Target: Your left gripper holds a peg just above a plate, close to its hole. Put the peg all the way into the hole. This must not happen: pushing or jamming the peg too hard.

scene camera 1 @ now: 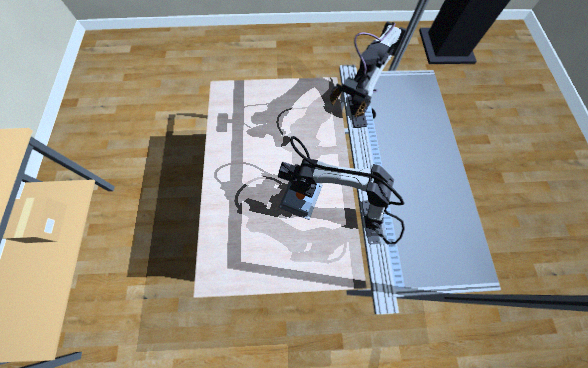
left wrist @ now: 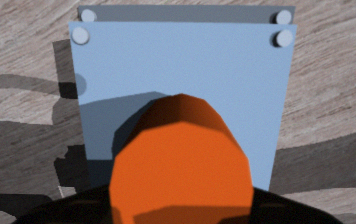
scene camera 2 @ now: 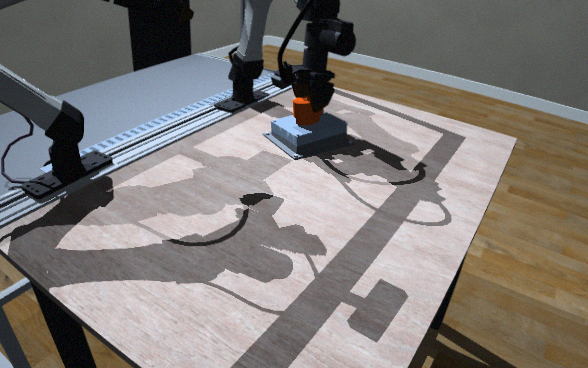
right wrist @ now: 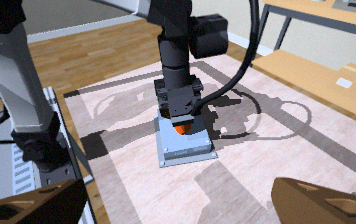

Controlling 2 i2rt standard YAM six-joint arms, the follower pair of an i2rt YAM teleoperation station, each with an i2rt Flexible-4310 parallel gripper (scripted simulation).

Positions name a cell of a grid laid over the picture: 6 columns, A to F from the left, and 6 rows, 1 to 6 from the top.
Scene:
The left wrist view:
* my left gripper: D6
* orange peg: D5
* blue-grey plate: C2
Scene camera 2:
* my left gripper: D2
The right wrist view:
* my left gripper: D4
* my right gripper: D5
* blue-grey plate: D4

